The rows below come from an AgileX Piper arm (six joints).
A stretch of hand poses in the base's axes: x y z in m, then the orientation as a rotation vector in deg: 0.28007 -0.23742 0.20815 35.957 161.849 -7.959; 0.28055 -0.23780 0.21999 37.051 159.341 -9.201; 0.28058 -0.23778 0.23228 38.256 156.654 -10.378; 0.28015 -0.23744 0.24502 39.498 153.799 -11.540; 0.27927 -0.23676 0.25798 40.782 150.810 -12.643; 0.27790 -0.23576 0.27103 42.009 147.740 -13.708; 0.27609 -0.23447 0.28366 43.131 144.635 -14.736; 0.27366 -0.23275 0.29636 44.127 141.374 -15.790; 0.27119 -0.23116 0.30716 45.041 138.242 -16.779
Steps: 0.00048 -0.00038 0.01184 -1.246 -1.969 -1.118; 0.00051 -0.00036 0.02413 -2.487 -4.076 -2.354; 0.00008 -0.00002 0.03687 -3.763 -6.309 -3.667; -0.00080 0.00066 0.04983 -5.035 -8.642 -5.056; -0.00217 0.00166 0.06288 -6.320 -11.039 -6.451; -0.00398 0.00295 0.07551 -7.614 -13.468 -7.809; -0.00641 0.00467 0.08821 -8.995 -16.034 -9.141; -0.00888 0.00626 0.09901 -10.324 -18.486 -10.422
